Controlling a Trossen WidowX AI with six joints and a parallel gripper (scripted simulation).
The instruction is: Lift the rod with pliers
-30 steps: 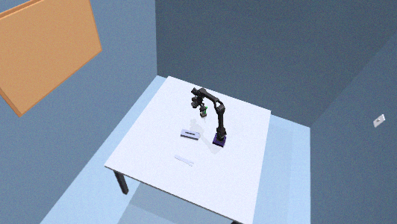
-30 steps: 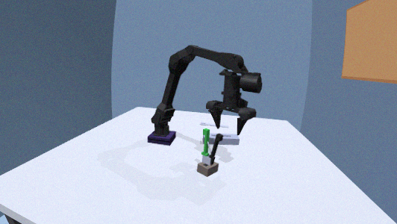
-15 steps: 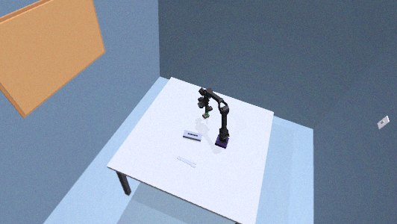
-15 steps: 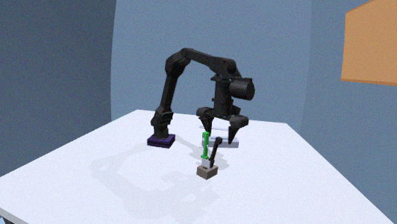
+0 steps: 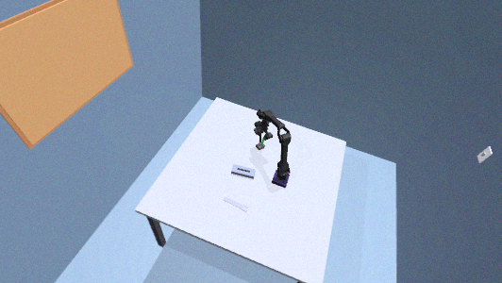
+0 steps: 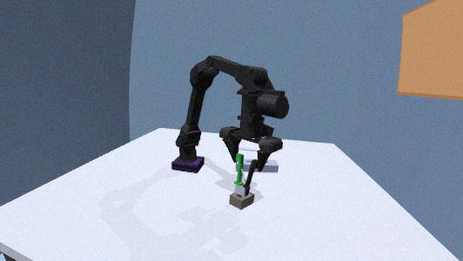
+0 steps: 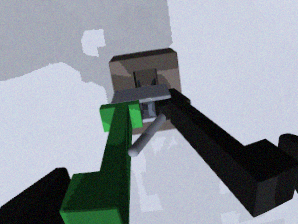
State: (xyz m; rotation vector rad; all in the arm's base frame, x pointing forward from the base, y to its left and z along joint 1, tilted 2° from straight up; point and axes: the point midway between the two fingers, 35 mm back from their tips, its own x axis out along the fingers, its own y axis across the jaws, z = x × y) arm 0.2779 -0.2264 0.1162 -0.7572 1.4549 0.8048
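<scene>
Right now the thin grey lever is 10 mm behind my gripper tip, 10 mm to the left of it and 30 mm below it. Also, from my gripper tip: pale rod (20 mm ahead, 310 mm to the left, 120 mm below); brown holster (10 mm behind, 120 mm below); black handle (10 mm ahead, 10 mm to the right, 30 mm below).
</scene>
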